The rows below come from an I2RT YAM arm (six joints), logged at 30 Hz.
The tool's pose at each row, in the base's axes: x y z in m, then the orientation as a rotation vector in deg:
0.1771, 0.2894, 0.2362, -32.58, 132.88, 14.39
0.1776, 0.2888, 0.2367, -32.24, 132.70, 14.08
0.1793, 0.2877, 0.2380, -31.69, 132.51, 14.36
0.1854, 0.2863, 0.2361, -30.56, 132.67, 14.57
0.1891, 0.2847, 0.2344, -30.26, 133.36, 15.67
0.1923, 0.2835, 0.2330, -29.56, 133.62, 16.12
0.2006, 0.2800, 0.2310, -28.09, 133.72, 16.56
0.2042, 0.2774, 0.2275, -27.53, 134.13, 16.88
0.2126, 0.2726, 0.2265, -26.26, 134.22, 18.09
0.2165, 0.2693, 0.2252, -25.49, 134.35, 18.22
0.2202, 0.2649, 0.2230, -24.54, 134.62, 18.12
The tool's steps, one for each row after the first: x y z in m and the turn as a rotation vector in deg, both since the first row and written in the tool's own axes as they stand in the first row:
-0.0005, -0.0008, -0.0003, 0.35, -0.22, 0.10
-0.0021, -0.0025, -0.0005, 0.34, -0.56, 0.51
-0.0042, -0.0066, 0.0041, 0.54, -0.69, 1.38
-0.0049, -0.0098, 0.0070, -0.22, -0.21, 2.07
-0.0056, -0.0124, 0.0096, -0.34, -0.16, 2.74
-0.0084, -0.0194, 0.0149, -0.20, -0.43, 3.90
-0.0074, -0.0234, 0.0187, -0.29, -0.18, 4.47
-0.0105, -0.0316, 0.0229, -0.77, -0.47, 5.71
-0.0110, -0.0364, 0.0251, -0.64, -0.51, 6.31
-0.0104, -0.0420, 0.0275, -0.30, -0.44, 6.99

